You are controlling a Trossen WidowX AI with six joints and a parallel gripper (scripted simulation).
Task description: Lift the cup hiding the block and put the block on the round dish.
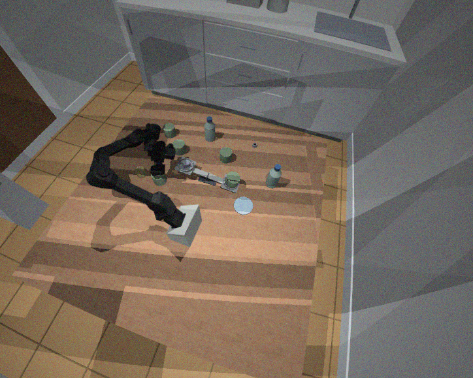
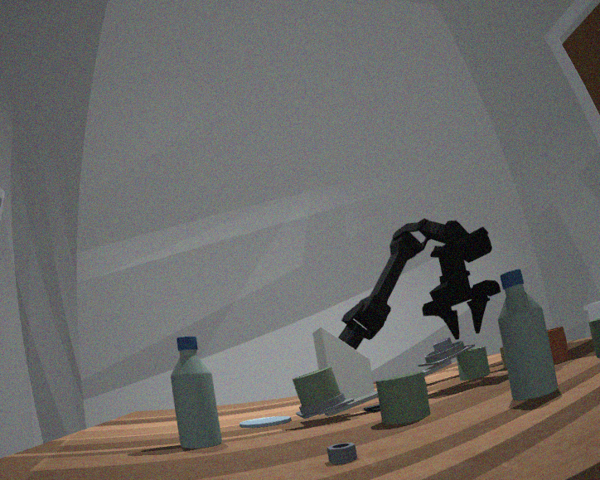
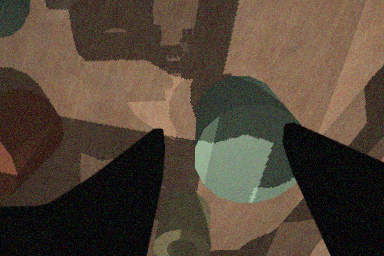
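Now: gripper tip 10 cm to the left of the grey block, 5 cm short of it and 1 cm above it. Also, from my gripper tip: orange cup: 16 cm ahead, 11 cm to the left, 6 cm below; pale blue round dish: 45 cm to the right, 9 cm below, 7 cm behind; green cup: 6 cm below, 4 cm to the left, 3 cm behind.
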